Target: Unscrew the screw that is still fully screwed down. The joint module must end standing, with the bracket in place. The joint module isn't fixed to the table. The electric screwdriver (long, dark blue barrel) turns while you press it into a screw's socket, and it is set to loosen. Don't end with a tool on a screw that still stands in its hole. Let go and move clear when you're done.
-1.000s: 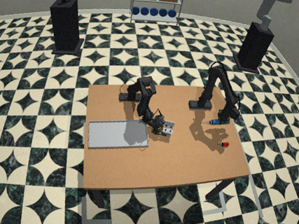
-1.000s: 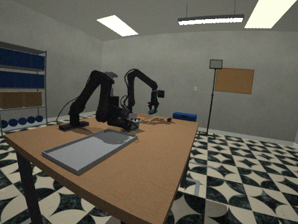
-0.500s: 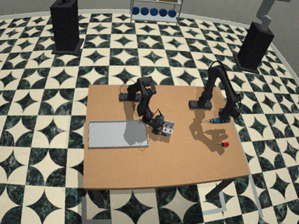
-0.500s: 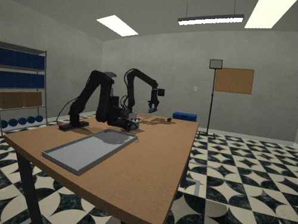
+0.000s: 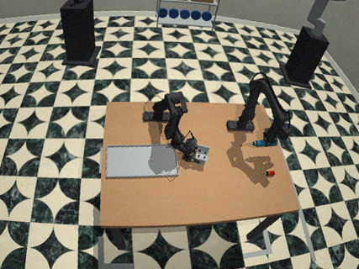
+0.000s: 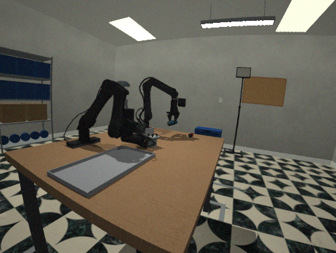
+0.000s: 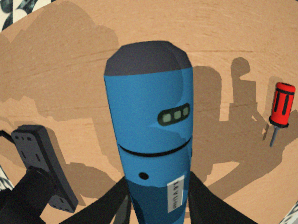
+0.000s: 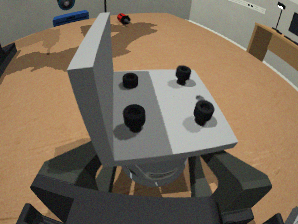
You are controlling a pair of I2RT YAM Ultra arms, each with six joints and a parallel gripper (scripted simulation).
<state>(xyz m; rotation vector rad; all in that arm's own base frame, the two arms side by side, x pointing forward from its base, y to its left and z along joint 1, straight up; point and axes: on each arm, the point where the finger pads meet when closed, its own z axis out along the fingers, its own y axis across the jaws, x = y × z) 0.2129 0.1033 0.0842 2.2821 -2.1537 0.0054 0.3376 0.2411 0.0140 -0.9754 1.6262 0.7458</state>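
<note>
The screw is 4 cm above my right hand, 2 cm to the left of it and 1 cm behind it. The rest, counted from my right hand: red-handled screwdriver: 45 cm to the left, 6 cm ahead, 1 cm below; then grey l-shaped bracket: 5 cm above; then grey tray: 35 cm to the right, 4 cm ahead, 2 cm below.
</note>
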